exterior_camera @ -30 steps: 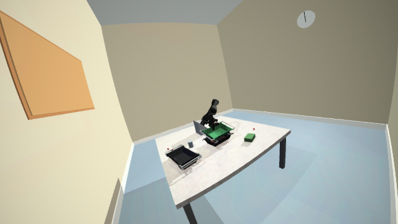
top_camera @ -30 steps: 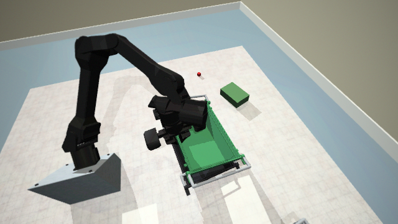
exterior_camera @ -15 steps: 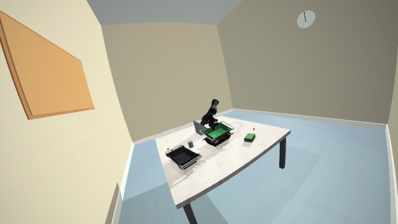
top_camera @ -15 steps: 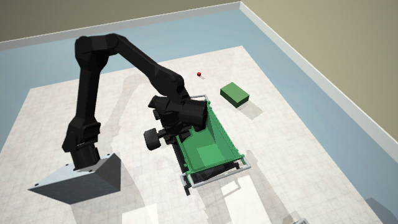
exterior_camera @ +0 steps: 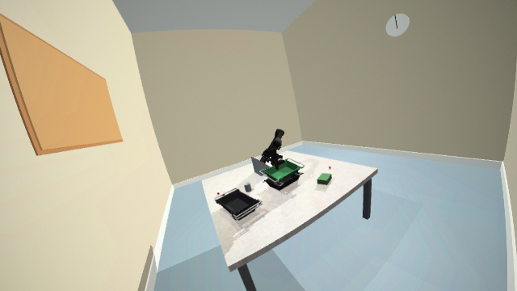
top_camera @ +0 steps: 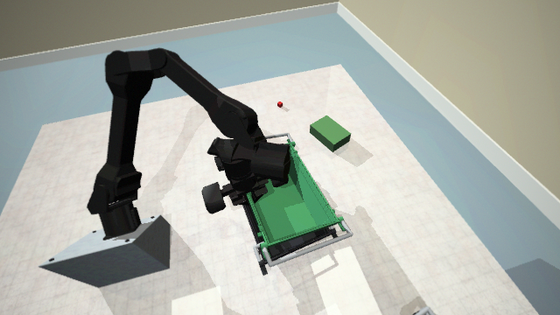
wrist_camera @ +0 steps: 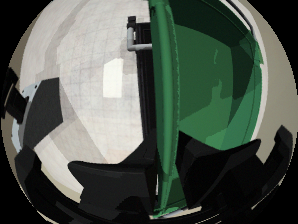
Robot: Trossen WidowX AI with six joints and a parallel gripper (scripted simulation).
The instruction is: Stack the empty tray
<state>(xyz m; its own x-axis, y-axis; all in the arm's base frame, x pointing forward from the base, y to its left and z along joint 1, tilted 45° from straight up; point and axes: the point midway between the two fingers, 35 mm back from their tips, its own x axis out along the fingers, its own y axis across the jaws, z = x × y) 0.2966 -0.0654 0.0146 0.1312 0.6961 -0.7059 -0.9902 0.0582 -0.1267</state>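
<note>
Now: the green tray 8 cm ahead of my gripper tip and 2 cm above it. Also, from my gripper tip: small red marker: 23 cm ahead, 44 cm to the left, 10 cm below; grey cylinder: 9 cm behind, 27 cm to the right, 7 cm below; dark green block: 34 cm ahead, 21 cm to the left, 9 cm below.
</note>
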